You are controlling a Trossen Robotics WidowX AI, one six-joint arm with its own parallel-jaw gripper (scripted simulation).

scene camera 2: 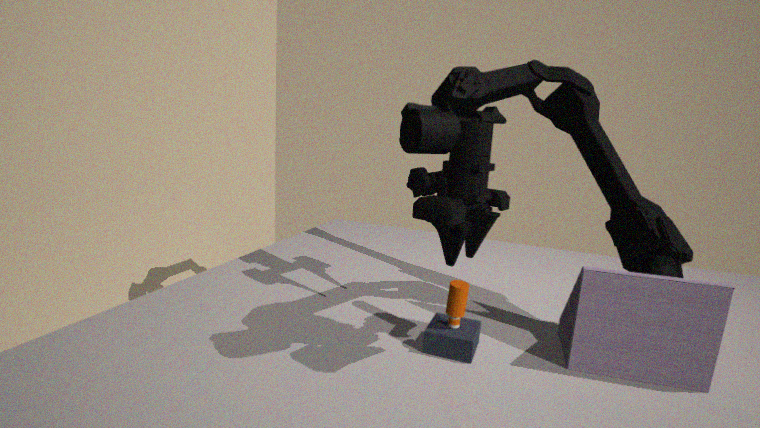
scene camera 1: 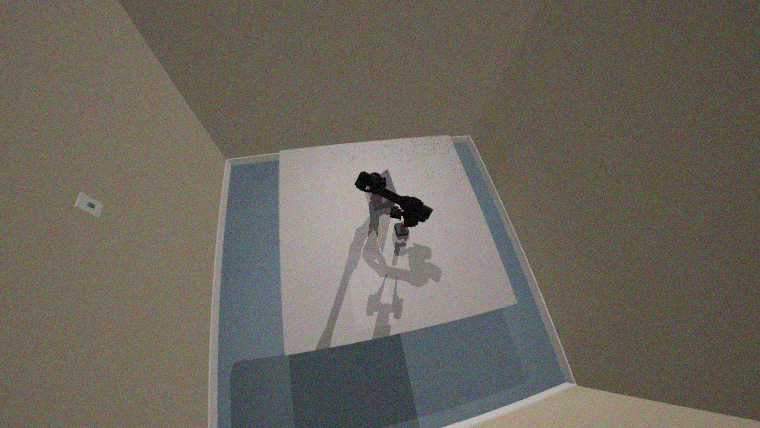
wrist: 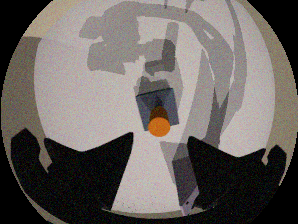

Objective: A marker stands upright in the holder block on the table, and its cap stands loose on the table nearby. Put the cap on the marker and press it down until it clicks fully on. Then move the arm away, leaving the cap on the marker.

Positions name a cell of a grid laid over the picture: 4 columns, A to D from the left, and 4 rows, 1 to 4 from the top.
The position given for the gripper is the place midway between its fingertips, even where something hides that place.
Note:
The gripper (scene camera 2: C3) is open, with nothing in its grasp.
The gripper shows as well in the wrist view (wrist: C3).

